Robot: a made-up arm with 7 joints.
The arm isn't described. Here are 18 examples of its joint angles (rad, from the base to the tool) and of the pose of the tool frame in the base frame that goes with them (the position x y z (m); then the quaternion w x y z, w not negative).
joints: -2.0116 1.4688 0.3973 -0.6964 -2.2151 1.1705 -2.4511
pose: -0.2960 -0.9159 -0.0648 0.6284 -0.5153 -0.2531 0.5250
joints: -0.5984 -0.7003 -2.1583 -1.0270 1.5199 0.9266 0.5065
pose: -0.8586 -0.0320 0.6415 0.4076 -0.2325 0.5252 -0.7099
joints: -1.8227 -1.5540 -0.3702 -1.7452 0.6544 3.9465 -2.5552
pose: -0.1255 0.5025 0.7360 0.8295 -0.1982 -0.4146 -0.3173
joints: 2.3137 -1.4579 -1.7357 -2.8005 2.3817 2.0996 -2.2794
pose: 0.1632 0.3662 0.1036 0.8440 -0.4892 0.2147 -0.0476
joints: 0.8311 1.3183 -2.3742 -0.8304 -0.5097 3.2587 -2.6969
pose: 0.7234 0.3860 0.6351 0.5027 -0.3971 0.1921 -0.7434
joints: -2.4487 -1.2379 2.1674 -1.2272 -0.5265 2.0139 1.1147
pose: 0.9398 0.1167 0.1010 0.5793 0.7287 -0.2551 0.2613
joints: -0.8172 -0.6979 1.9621 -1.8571 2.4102 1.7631 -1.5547
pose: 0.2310 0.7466 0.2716 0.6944 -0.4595 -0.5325 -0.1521
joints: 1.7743 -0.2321 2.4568 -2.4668 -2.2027 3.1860 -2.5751
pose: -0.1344 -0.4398 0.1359 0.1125 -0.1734 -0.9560 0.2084
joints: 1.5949 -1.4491 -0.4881 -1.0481 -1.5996 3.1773 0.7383
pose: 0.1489 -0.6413 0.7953 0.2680 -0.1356 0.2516 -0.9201
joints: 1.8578 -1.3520 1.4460 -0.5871 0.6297 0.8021 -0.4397
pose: -0.1443 -0.9372 0.4183 0.0569 -0.5052 0.7359 0.4472
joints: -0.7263 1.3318 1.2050 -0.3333 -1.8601 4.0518 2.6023
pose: 0.6931 -0.3746 0.4114 0.7419 -0.3374 0.2341 -0.5301
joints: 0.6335 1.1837 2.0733 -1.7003 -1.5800 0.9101 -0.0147
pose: -0.1777 0.6886 0.6379 0.1827 0.3994 0.8832 0.1646
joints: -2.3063 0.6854 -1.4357 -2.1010 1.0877 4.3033 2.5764
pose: -0.5251 0.2038 0.4190 0.6324 -0.3847 0.2378 0.6289
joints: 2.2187 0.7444 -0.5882 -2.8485 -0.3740 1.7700 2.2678
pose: 0.0961 0.2443 -0.1458 0.6011 0.5922 -0.1360 0.5191
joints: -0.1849 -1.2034 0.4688 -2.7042 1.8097 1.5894 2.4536
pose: 0.3175 0.1564 0.5675 0.2283 -0.2661 0.7256 0.5921
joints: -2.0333 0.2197 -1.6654 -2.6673 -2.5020 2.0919 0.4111
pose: -0.3831 0.2335 0.0941 0.2105 -0.4830 0.5127 0.6779
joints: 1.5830 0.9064 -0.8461 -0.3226 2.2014 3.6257 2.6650
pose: 0.2031 0.6916 0.6606 0.4427 0.1231 0.5322 0.7111
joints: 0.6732 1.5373 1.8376 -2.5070 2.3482 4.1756 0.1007
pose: -0.1906 0.3691 0.2948 0.2860 0.9093 -0.0732 -0.2934
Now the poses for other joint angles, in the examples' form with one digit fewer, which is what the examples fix.
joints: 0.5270 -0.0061 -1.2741 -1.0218 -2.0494 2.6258 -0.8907
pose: 0.465 -0.318 0.939 0.838 0.347 0.238 -0.348
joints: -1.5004 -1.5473 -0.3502 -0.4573 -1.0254 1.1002 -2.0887
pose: -0.212 0.927 0.520 0.675 0.554 -0.479 -0.088
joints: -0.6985 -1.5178 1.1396 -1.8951 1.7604 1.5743 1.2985
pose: 0.229 0.677 0.544 0.268 -0.901 0.341 0.029
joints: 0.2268 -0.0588 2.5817 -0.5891 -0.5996 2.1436 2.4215
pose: -0.364 0.058 1.158 0.589 -0.688 -0.092 0.414
